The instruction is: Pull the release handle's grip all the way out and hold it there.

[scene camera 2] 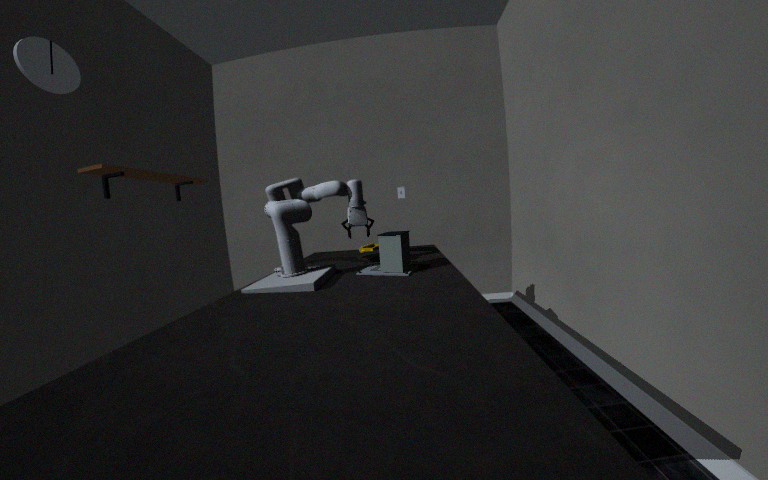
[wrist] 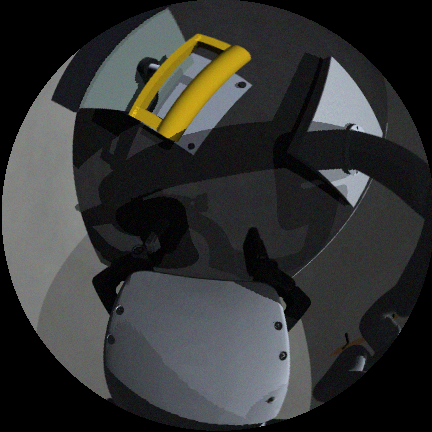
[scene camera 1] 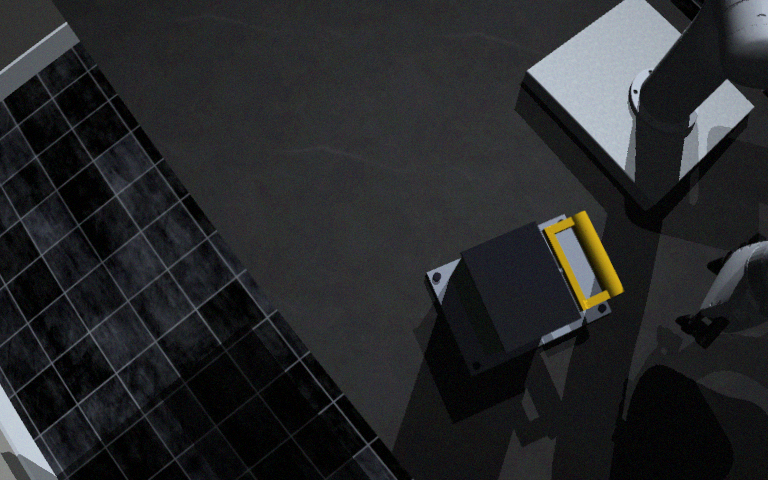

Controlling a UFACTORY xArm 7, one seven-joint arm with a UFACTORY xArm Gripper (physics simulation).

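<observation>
The release handle's yellow grip (scene camera 1: 600,254) (scene camera 2: 369,247) (wrist: 204,92) is a rectangular loop with a thick round outer bar. It stands out from the grey-green face of a dark-topped housing (scene camera 1: 515,288) (scene camera 2: 391,253) (wrist: 132,67). The loop's inner bar is close to that face, and a short bit of metal rod (wrist: 155,66) shows behind it in the wrist view. My gripper (scene camera 1: 700,294) (scene camera 2: 358,235) (wrist: 207,232) is open and empty, pointing down. It is above the grip's height and off to its outer side, apart from it.
The housing stands on a bolted light plate (scene camera 1: 447,271) (wrist: 220,112). The arm's pale base slab (scene camera 1: 583,84) (scene camera 2: 288,281) (wrist: 345,100) is near the grip's side of the housing. A wooden shelf (scene camera 2: 141,173) hangs on the left wall. A tiled floor (scene camera 1: 130,254) lies beyond the table edge.
</observation>
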